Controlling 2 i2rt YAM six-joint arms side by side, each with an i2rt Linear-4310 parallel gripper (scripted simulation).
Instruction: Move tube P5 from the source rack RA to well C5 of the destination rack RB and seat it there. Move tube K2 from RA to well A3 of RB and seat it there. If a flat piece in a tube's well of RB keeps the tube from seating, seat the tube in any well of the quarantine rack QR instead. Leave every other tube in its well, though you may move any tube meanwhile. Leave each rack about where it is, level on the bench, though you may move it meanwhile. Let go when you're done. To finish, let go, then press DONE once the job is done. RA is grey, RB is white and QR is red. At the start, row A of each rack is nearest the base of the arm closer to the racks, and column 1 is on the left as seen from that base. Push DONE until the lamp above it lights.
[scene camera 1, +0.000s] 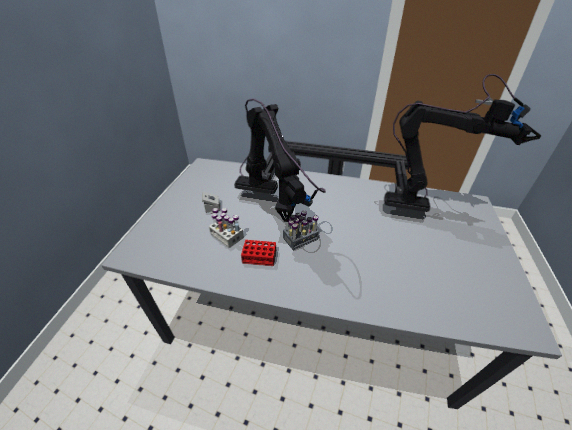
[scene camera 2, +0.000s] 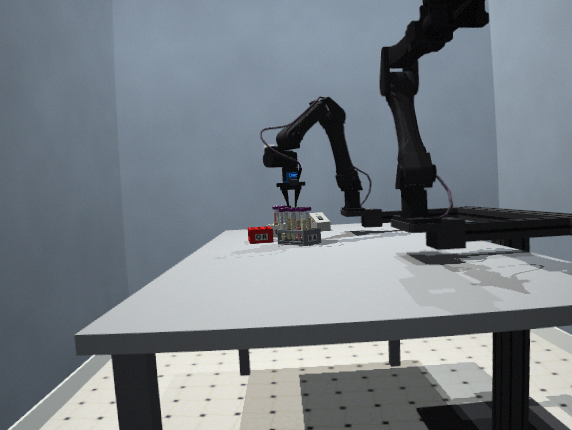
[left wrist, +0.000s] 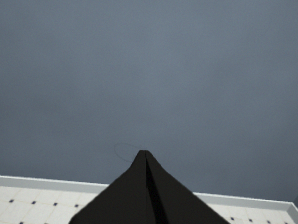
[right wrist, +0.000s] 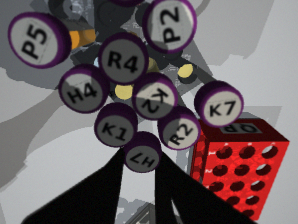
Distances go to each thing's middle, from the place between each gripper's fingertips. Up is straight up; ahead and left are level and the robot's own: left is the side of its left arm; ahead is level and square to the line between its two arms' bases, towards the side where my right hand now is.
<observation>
I see the red rack QR (scene camera 1: 264, 252) 12 cm ahead of my right hand, 10 cm below it and 9 cm to the right of it.
Now: left hand 1030 mm to the left of the red rack QR, 460 mm above it and 360 mm short of it.
</observation>
